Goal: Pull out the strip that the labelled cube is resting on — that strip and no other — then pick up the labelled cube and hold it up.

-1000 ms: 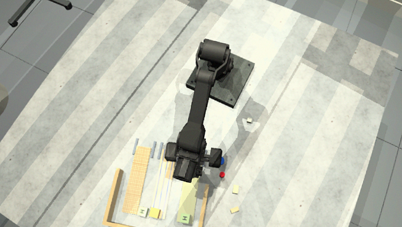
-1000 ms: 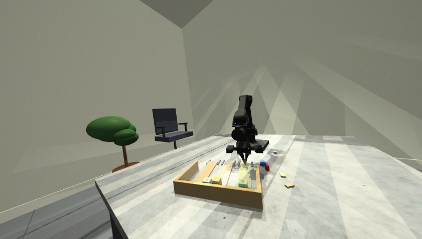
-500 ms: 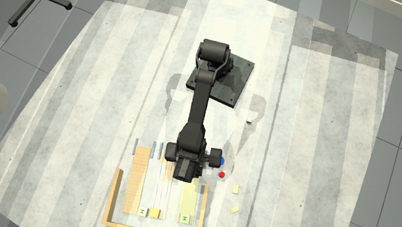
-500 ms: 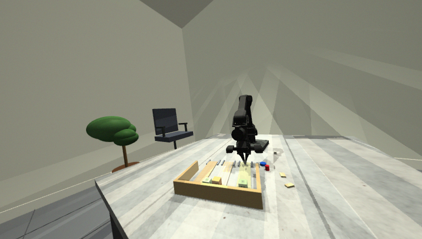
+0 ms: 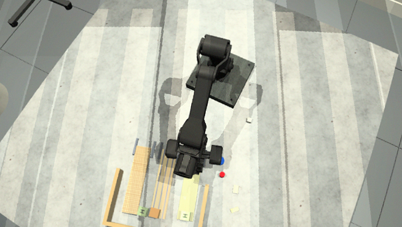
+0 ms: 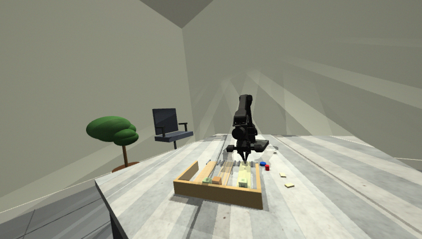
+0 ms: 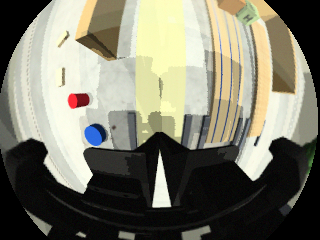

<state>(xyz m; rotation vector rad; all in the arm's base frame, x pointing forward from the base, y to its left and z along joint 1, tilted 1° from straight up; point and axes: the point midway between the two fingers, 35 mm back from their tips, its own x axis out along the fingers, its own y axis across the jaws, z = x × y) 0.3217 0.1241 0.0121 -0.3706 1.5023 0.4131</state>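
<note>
The pale yellow strip is 8 cm ahead of my gripper tip and 4 cm to the left of it. From my gripper tip the other things lie so: red cylinder 11 cm to the left, 1 cm behind, 1 cm above; then blue disc 8 cm to the left, 5 cm behind.
</note>
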